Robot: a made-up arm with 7 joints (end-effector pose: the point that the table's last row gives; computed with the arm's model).
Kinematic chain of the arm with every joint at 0, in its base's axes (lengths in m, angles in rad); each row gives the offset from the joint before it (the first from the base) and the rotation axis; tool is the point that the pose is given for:
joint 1: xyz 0 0 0.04 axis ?
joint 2: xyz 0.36 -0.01 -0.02 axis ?
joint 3: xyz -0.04 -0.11 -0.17 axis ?
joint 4: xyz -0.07 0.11 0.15 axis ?
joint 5: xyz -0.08 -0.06 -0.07 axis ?
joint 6: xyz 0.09 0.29 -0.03 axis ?
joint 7: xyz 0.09 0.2 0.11 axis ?
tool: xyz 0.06 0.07 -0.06
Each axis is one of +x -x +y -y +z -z.
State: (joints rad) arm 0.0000 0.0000 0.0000 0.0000 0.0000 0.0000 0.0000
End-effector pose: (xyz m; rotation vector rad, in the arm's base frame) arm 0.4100 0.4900 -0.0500 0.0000 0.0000 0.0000
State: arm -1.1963 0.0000 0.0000 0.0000 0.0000 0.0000 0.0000
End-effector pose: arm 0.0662 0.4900 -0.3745 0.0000 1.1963 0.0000
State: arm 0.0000 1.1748 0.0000 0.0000 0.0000 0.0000 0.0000
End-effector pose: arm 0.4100 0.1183 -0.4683 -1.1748 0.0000 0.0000
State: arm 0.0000 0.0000 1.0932 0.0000 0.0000 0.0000 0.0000
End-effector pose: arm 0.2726 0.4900 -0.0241 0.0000 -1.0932 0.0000
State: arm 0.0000 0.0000 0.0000 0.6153 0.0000 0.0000 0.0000
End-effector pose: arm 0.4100 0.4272 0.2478 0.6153 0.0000 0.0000
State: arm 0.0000 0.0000 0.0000 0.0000 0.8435 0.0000 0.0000
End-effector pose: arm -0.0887 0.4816 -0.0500 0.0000 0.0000 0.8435
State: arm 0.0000 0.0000 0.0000 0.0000 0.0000 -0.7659 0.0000
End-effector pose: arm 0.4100 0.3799 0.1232 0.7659 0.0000 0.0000
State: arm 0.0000 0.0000 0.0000 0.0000 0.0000 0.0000 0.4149
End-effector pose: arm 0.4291 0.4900 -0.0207 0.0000 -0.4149 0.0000
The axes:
joint 1: -y
joint 2: -x
joint 3: -y
joint 4: +x
joint 5: +z
joint 6: -x
joint 7: -y

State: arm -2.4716 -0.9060 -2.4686 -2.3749 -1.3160 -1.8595 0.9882
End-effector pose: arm -0.3904 0.4706 -0.2416 1.1766 1.8531 -1.7297
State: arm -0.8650 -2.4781 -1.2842 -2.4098 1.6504 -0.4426 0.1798
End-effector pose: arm -0.2489 -0.2546 -0.3385 0.5947 -0.0524 2.3494
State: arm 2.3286 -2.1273 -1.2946 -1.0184 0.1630 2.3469 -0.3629
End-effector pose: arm -0.1050 0.3062 0.2666 0.8785 2.4660 1.0141
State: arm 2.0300 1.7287 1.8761 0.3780 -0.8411 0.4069 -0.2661
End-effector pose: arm 0.1516 0.1649 0.2905 1.3375 2.7125 0.4520
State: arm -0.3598 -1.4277 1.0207 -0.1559 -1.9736 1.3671 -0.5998
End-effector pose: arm 0.3045 0.0745 -0.5800 1.3008 2.4145 -1.2014
